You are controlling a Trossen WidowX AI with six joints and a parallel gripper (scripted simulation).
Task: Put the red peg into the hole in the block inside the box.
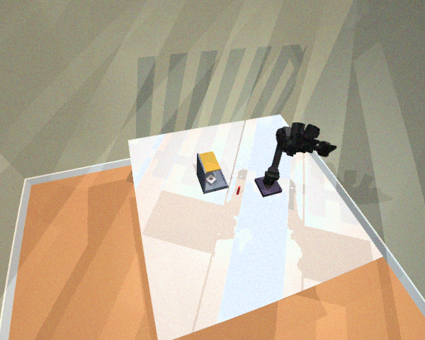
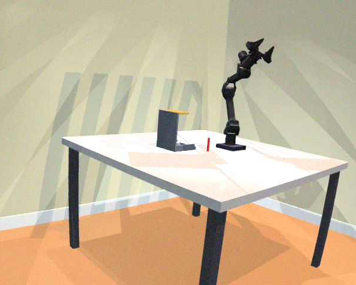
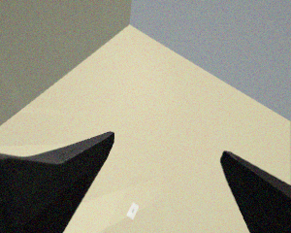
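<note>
Now: the red peg 200 mm ahead of my gripper tip, 220 mm to the right of it and 630 mm below it. The rest, counted from my gripper tip: yellow roof (380 mm ahead, 330 mm to the right, 450 mm below).
</note>
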